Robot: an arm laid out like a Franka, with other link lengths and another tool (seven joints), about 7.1 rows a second.
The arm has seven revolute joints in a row. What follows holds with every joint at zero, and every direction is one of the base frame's.
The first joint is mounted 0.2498 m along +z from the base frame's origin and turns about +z.
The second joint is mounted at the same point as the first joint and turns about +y.
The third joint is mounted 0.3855 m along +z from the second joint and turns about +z.
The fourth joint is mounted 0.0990 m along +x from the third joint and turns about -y.
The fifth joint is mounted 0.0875 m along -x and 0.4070 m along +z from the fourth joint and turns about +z.
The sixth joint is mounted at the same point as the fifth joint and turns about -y.
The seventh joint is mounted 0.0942 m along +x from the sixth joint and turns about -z.
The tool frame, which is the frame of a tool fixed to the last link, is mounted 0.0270 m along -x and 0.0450 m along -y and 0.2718 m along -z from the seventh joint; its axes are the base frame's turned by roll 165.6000, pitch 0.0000 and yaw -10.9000 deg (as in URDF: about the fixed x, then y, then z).
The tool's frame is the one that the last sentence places.
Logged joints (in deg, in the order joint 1, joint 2, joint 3, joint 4, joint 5, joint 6, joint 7), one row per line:
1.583 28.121 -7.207 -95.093 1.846 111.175 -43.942
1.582 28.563 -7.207 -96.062 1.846 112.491 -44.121
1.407 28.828 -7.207 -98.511 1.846 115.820 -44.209
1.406 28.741 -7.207 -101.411 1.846 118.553 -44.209
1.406 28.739 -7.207 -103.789 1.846 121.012 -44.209
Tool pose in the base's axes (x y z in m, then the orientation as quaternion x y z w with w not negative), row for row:
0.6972 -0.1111 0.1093 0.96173 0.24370 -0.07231 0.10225
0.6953 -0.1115 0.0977 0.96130 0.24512 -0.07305 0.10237
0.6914 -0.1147 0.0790 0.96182 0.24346 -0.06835 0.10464
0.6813 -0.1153 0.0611 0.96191 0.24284 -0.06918 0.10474
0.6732 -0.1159 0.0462 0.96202 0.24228 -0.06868 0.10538
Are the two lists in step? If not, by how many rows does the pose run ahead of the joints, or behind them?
They are in step.
